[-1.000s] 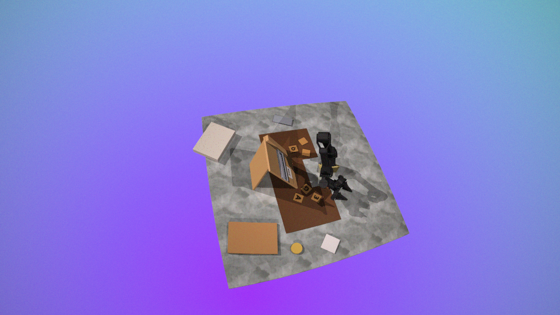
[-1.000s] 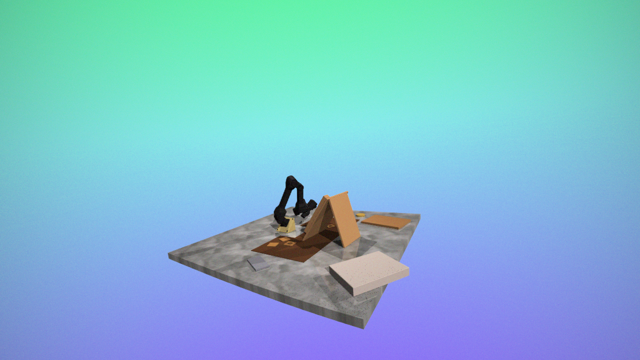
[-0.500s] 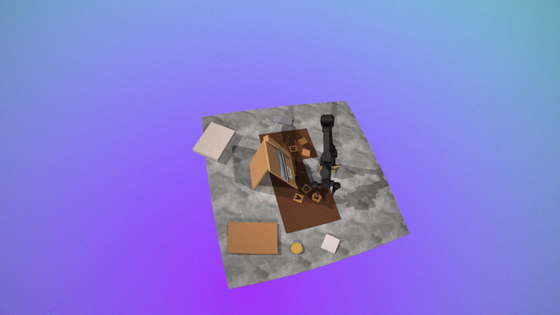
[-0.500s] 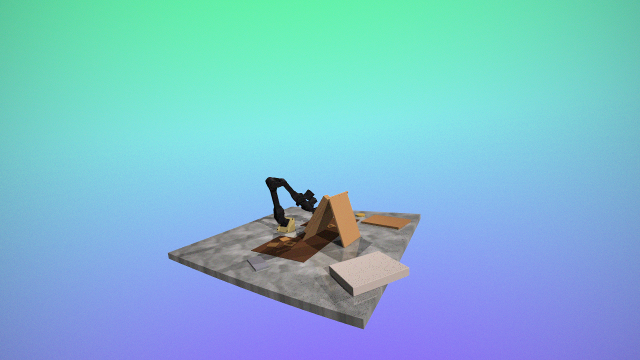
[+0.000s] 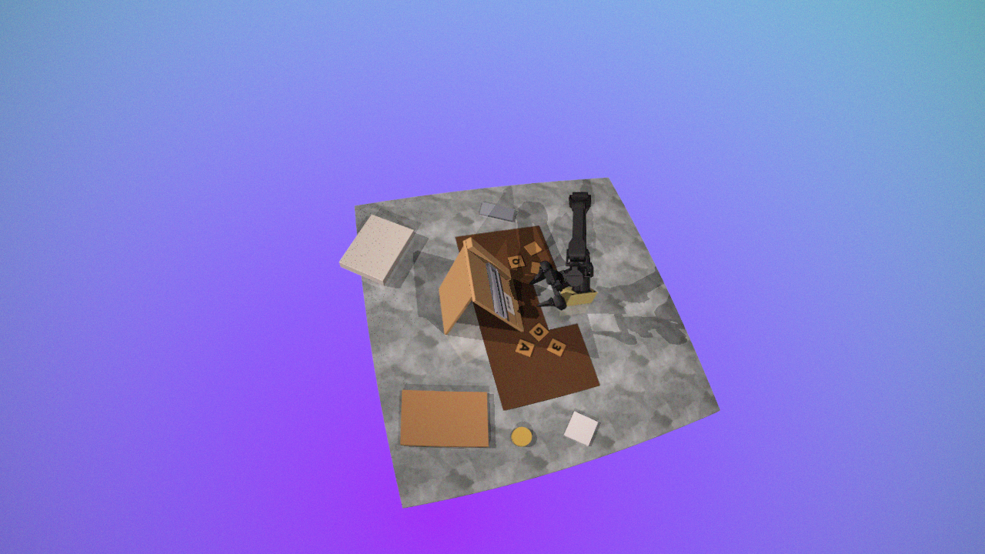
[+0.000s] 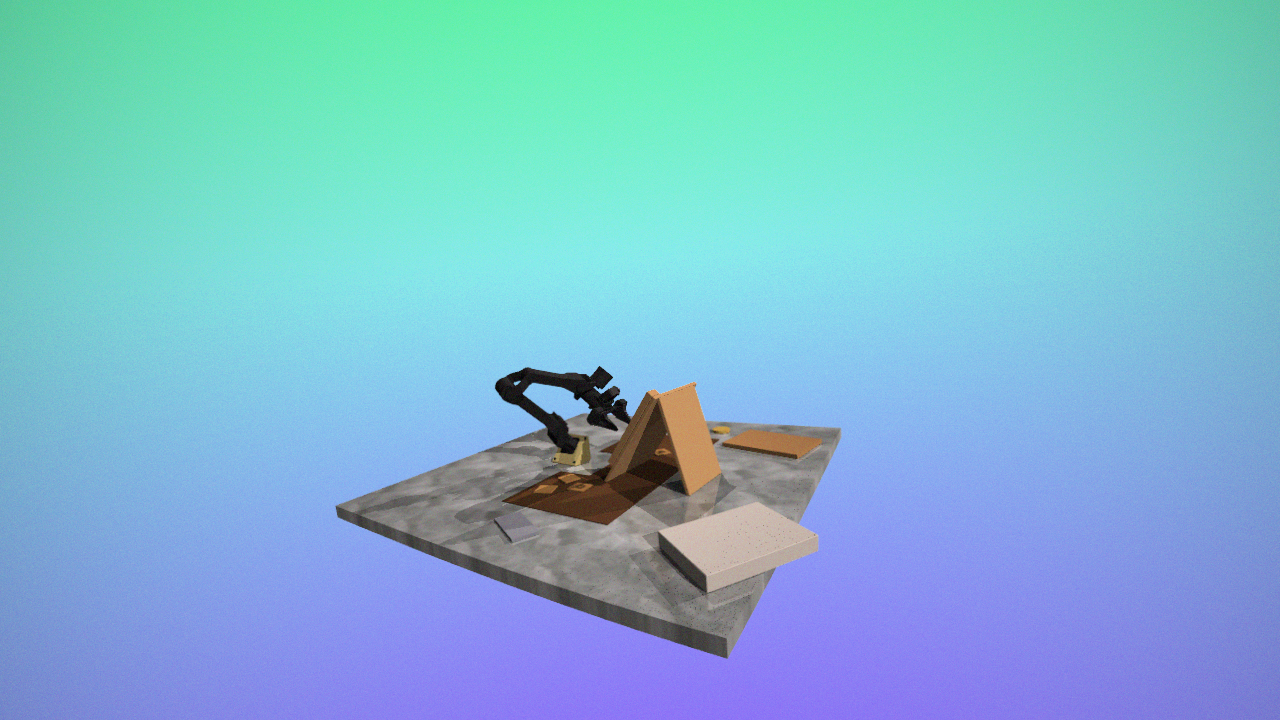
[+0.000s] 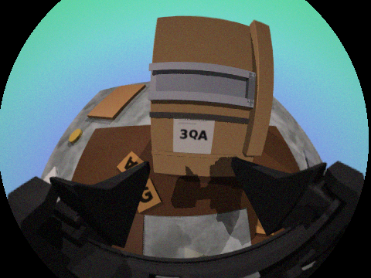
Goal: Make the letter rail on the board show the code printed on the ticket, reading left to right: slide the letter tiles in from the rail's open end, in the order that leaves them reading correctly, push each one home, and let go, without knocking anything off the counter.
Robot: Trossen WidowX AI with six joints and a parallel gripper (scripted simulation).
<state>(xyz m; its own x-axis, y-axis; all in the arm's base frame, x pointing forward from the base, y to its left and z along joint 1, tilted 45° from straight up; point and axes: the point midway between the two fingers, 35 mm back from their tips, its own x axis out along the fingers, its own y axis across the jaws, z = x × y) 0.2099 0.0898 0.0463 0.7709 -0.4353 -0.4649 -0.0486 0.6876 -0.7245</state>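
Now: the white ticket 8 cm ahead of my gripper tip, 5 cm below it and 1 cm to the right of it. Also, from my gripper tip: brown mat (14 cm below, 3 cm behind, 2 cm to the right); then white square (50 cm to the left, 13 cm below, 8 cm behind); then yellow disc (48 cm to the left, 14 cm ahead, 13 cm below).
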